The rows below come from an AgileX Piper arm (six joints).
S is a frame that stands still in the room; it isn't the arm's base.
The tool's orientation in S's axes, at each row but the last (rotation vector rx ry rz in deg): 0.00, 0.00, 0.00; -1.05, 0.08, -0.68; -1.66, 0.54, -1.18; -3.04, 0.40, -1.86
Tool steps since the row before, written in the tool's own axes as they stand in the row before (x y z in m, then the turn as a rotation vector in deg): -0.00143, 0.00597, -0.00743, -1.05, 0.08, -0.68; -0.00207, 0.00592, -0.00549, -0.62, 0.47, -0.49; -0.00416, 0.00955, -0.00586, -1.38, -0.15, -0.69; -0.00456, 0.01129, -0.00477, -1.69, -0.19, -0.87
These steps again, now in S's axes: -0.00143, 0.00597, -0.00743, -1.05, 0.08, -0.68; -0.00201, 0.00584, -0.00559, -0.62, 0.47, -0.50; -0.00402, 0.00946, -0.00610, -1.39, -0.14, -0.67; -0.00423, 0.01116, -0.00534, -1.70, -0.18, -0.85
